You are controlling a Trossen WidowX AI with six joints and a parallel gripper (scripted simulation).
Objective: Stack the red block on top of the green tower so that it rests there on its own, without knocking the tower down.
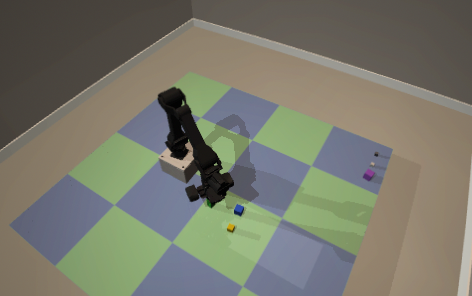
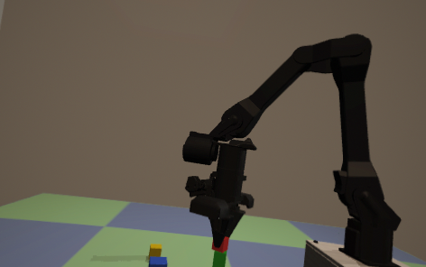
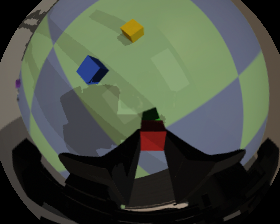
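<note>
The red block lies right at my gripper tip. Also, from my gripper tip: small yellow block (12 cm ahead, 7 cm to the right, 5 cm below); purple block (61 cm ahead, 42 cm to the left, 4 cm below); blue block (12 cm ahead, 1 cm to the left, 4 cm below).
</note>
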